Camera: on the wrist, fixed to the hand. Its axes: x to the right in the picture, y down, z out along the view.
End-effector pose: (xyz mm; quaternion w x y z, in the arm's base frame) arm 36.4 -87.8 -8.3 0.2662 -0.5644 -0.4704 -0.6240
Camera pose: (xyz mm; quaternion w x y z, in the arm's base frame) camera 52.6 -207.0 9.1 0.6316 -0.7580 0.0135 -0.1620
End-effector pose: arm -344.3 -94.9 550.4 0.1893 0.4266 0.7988 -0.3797
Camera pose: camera -279.6 -0.2 590.5 0.4370 0.8485 0.2047 -0.2174
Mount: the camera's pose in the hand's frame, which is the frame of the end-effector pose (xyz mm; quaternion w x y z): -10.7 68.5 -99.8 0.6907 0.0701 -0.0809 0.7152
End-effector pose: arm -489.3 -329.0 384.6 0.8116 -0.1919 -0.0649 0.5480
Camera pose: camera -521.2 -340.5 267.9 0.1768 -0.0777 0.0652 0.9790
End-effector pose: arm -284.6 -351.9 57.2 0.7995 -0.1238 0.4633 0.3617
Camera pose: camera -400.4 -361.6 21.6 0.3397 0.3311 0.3692 0.7992
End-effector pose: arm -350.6 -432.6 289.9 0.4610 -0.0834 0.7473 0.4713
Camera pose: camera -443.8 -476.8 354.1 0.0476 0.5473 0.5715 0.6096
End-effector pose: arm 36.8 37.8 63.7 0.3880 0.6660 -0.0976 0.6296
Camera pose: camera -83.7 51.2 71.5 0.2369 -0.4683 0.5310 -0.6653
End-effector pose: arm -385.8 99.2 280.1 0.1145 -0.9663 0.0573 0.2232
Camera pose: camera -364.7 8.9 358.7 0.0082 0.6004 -0.7371 -0.3102
